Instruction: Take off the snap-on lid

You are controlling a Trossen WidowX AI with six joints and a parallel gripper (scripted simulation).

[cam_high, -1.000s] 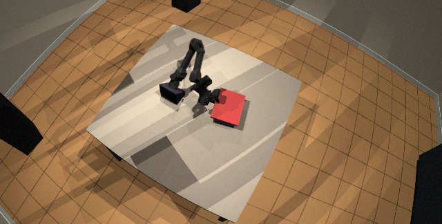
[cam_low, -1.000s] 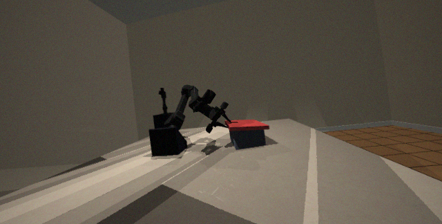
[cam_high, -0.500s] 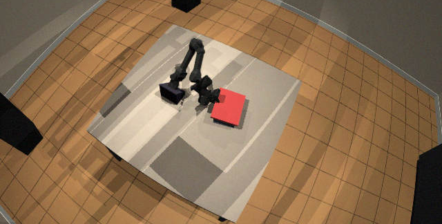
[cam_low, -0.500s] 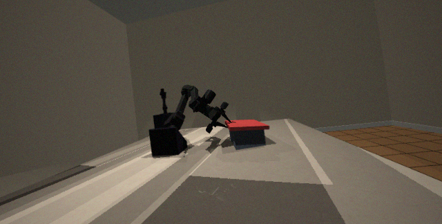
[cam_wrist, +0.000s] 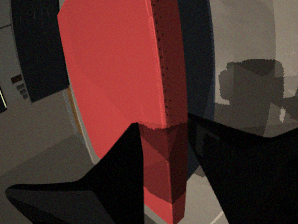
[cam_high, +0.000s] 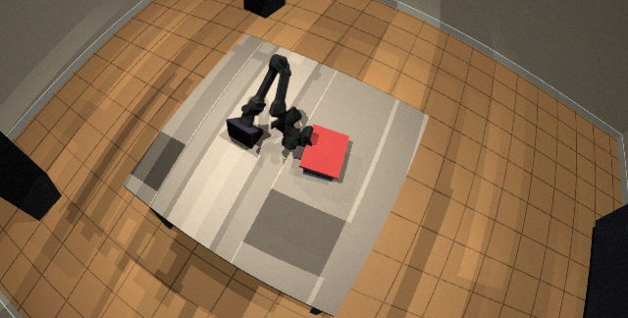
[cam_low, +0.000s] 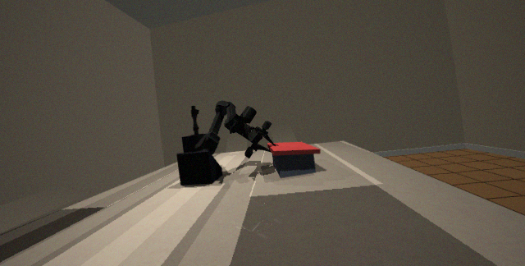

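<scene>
Now: the red lid 70 mm ahead of my gripper tip and 30 mm to the left of it. From my gripper tip the other things lie so: storage box 70 mm ahead, 50 mm below, 30 mm to the left.
</scene>
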